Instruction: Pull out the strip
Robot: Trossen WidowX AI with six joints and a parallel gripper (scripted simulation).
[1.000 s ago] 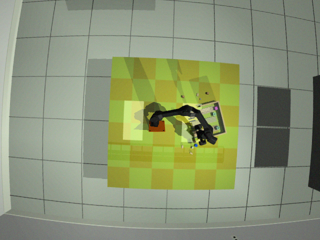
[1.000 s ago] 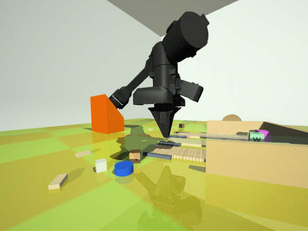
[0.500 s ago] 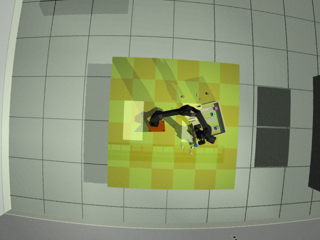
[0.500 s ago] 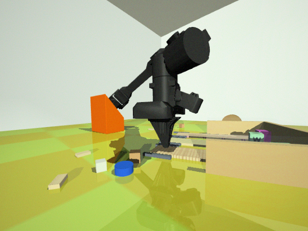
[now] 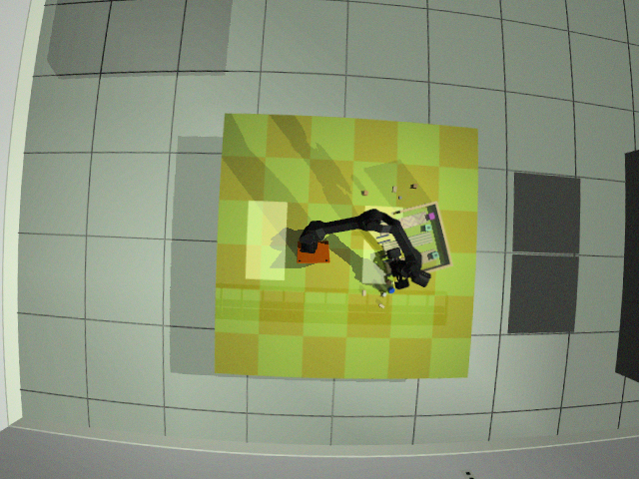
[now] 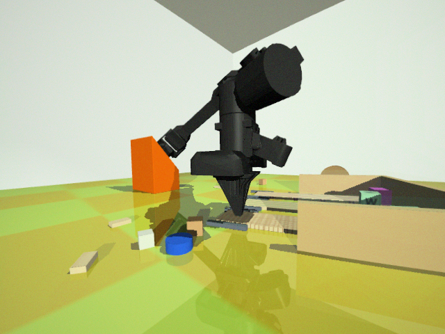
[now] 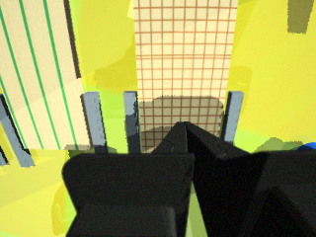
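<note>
My gripper tip is 10 mm short of the blue disc and 110 mm to the left of it. Also, from my gripper tip: flat tan piece: 30 mm behind, 200 mm to the right.
</note>
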